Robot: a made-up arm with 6 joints. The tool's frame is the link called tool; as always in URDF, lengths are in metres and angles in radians.
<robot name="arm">
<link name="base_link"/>
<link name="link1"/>
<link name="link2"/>
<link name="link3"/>
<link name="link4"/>
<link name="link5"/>
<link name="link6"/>
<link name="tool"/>
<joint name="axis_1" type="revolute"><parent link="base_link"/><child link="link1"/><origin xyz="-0.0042 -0.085 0.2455"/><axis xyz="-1 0 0"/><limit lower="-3.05" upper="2.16"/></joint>
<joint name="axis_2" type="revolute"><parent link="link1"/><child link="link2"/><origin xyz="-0.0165 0.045 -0.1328"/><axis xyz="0 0 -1"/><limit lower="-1.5" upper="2.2"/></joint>
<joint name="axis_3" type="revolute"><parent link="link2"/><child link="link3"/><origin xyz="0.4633 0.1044 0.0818"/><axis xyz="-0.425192 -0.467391 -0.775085"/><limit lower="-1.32" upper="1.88"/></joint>
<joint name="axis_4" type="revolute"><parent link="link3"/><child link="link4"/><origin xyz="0.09 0.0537 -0.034"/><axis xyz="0 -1 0"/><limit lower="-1.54" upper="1.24"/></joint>
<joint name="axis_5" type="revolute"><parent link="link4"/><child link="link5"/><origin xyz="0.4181 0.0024 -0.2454"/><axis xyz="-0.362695 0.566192 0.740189"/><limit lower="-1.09" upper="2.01"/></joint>
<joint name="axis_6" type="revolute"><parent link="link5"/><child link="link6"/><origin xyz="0.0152 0.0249 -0.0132"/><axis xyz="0 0 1"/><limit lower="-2.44" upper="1.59"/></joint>
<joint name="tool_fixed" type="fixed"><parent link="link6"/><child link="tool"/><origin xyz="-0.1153 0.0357 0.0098" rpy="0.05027 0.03 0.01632"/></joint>
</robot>
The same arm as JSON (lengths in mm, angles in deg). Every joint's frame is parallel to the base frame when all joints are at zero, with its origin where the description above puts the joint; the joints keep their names.
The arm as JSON. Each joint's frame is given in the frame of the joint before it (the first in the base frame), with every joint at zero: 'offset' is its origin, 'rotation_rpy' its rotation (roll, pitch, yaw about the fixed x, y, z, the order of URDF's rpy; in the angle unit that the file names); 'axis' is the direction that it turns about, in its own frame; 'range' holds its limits. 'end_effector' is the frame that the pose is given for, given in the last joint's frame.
{"length_unit": "mm", "angle_unit": "deg", "chain": [{"id": "axis_1", "offset": [-4.2, -85.0, 245.5], "rotation_rpy": [0.0, 0.0, 0.0], "axis": [-1.0, 0.0, 0.0], "range": [-174.75, 123.76]}, {"id": "axis_2", "offset": [-16.5, 45.0, -132.8], "rotation_rpy": [0.0, 0.0, 0.0], "axis": [0.0, 0.0, -1.0], "range": [-85.94, 126.05]}, {"id": "axis_3", "offset": [463.3, 104.4, 81.8], "rotation_rpy": [0.0, 0.0, 0.0], "axis": [-0.425192, -0.467391, -0.775085], "range": [-75.63, 107.72]}, {"id": "axis_4", "offset": [90.0, 53.7, -34.0], "rotation_rpy": [0.0, 0.0, 0.0], "axis": [0.0, -1.0, 0.0], "range": [-88.24, 71.05]}, {"id": "axis_5", "offset": [418.1, 2.4, -245.4], "rotation_rpy": [0.0, 0.0, 0.0], "axis": [-0.362695, 0.566192, 0.740189], "range": [-62.45, 115.16]}, {"id": "axis_6", "offset": [15.2, 24.9, -13.2], "rotation_rpy": [0.0, 0.0, 0.0], "axis": [0.0, 0.0, 1.0], "range": [-139.8, 91.1]}], "end_effector": {"offset": [-115.3, 35.7, 9.8], "rotation_rpy": [2.88, 1.72, 0.94]}}
